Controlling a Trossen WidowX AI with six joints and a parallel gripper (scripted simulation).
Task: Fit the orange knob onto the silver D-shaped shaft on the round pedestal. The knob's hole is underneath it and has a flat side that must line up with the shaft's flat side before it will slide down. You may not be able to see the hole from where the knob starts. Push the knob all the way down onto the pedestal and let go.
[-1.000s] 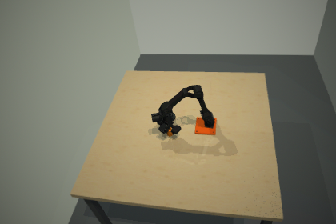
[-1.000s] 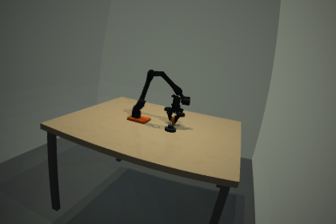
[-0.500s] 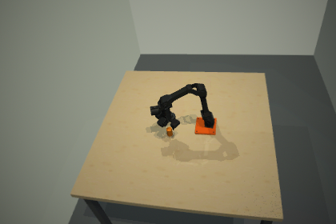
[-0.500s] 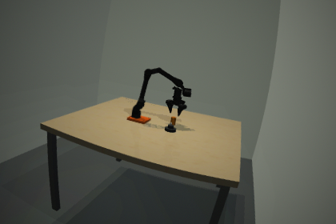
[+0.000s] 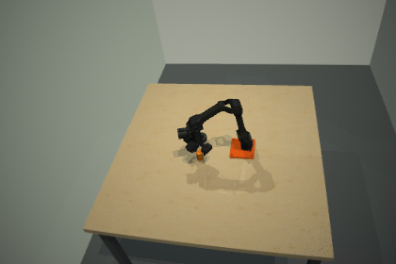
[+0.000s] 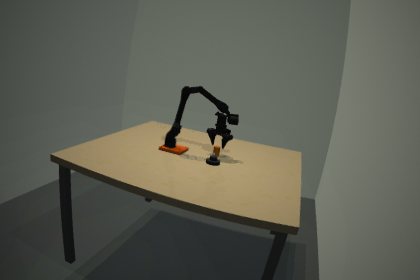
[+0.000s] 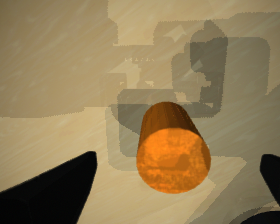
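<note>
The orange knob lies 2 cm below my gripper tip. The rest, counted from my gripper tip: round dark pedestal (5 cm ahead, 16 cm to the right, 3 cm below).
</note>
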